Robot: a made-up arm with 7 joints.
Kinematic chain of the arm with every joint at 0, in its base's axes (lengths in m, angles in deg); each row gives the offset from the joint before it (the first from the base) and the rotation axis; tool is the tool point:
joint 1: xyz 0 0 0.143 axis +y
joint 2: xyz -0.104 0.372 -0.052 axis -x
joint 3: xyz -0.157 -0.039 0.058 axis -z
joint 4: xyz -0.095 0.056 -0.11 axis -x
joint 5: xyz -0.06 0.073 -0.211 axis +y
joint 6: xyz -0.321 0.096 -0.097 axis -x
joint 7: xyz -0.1 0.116 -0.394 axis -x
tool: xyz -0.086 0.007 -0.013
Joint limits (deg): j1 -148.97..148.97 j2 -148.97..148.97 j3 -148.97..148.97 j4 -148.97..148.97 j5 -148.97..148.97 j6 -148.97..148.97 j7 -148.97..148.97
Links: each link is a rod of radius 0.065 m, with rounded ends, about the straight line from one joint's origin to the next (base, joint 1, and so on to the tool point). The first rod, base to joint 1, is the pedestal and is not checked.
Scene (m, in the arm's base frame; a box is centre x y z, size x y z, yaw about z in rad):
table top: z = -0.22
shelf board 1: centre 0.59 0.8 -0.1 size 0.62 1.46 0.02 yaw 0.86
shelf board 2: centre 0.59 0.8 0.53 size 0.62 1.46 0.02 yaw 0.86
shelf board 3: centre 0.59 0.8 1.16 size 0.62 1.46 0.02 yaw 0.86
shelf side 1: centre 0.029 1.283 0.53 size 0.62 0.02 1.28 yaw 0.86
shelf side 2: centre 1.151 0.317 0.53 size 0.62 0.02 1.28 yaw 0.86
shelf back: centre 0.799 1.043 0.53 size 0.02 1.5 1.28 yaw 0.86
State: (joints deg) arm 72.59 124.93 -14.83 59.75 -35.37 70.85 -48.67
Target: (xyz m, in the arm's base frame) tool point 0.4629 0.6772 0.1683
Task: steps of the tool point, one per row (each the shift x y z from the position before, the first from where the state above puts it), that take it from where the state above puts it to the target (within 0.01 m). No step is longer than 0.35 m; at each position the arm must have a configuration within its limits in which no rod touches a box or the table.
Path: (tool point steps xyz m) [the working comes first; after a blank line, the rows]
Joints at the target: 55.27 128.91 -32.05 76.85 -88.59 74.45 -49.09
Straight joint move there: touches shelf board 2.

1: -0.0273 -0.1877 0.0151
2: -0.0886 -0.2218 0.0083
3: -0.1474 -0.2256 -0.0305
4: -0.1825 -0.2008 -0.0952
5: 0.2296 0.2427 -0.0559
6: 0.1281 0.2526 -0.1444
7: 0.0110 0.2342 -0.1743
8: -0.0895 0.1965 -0.1488

